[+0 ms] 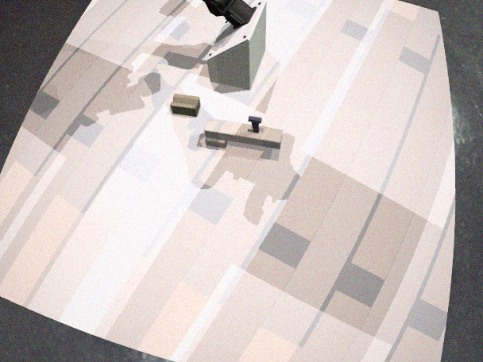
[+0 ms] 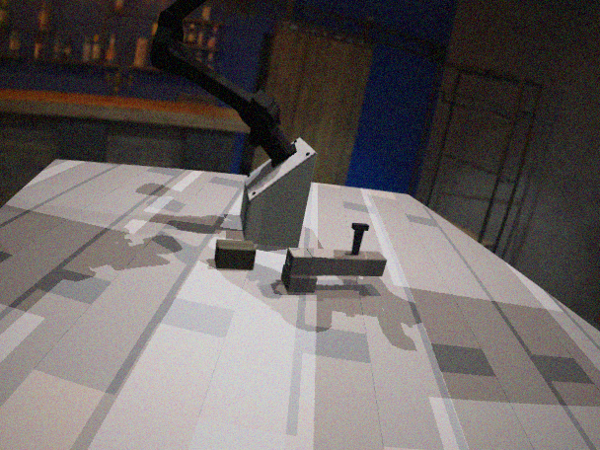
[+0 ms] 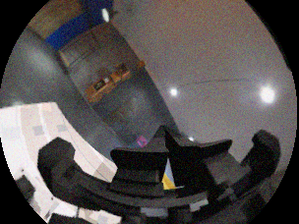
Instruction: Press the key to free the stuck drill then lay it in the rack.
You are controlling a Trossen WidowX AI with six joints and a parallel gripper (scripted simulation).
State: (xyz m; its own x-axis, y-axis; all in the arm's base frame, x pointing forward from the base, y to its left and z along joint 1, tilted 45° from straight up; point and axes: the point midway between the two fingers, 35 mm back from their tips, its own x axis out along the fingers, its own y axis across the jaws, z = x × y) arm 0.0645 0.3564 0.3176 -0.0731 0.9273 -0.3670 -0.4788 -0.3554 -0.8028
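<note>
Now: the key 560 mm below my gripper tip, 160 mm ahead of it and 70 mm to the left of it. From my gripper tip the other things lie so: block: 610 mm below, 170 mm ahead, 40 mm to the left; then drill: 610 mm below, 170 mm ahead, 20 mm to the left; then slotted rack: 640 mm below, 140 mm to the right, 120 mm ahead.
</note>
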